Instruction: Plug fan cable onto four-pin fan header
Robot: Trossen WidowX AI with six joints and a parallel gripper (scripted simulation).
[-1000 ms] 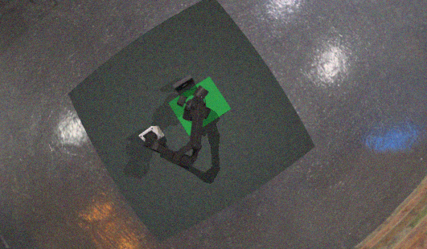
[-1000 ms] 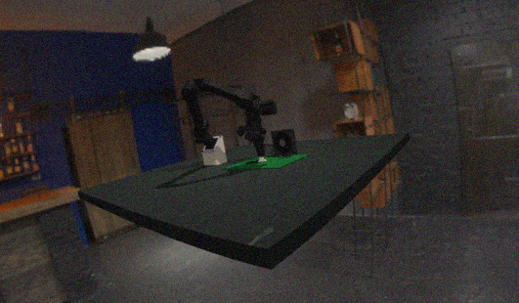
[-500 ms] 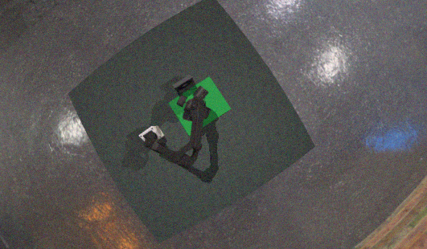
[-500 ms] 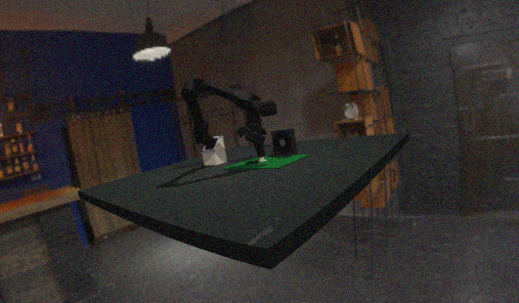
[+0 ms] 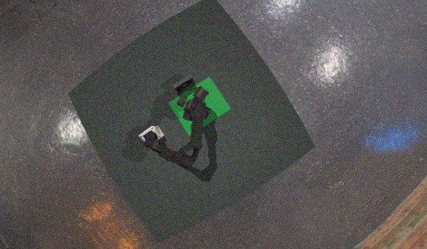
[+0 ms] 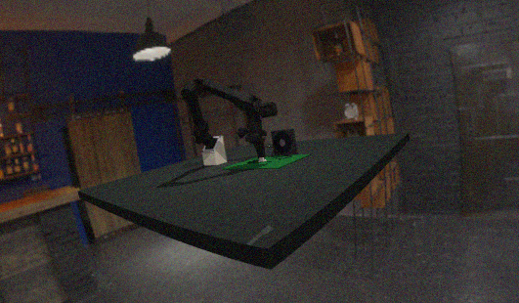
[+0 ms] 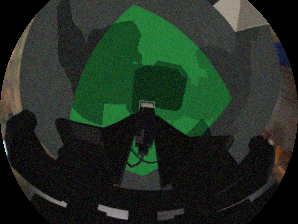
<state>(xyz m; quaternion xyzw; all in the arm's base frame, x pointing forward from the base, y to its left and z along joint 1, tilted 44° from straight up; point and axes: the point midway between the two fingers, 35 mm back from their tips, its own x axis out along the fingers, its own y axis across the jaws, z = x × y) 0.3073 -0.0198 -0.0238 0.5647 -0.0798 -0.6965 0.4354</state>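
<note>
Now: gripper tip 1 cm short of the dark plug and 1 cm below it. From my gripper tip the other things lie so: green board (3 cm ahead, 5 cm below); black fan (2 cm ahead, 15 cm to the left, 3 cm above).
</note>
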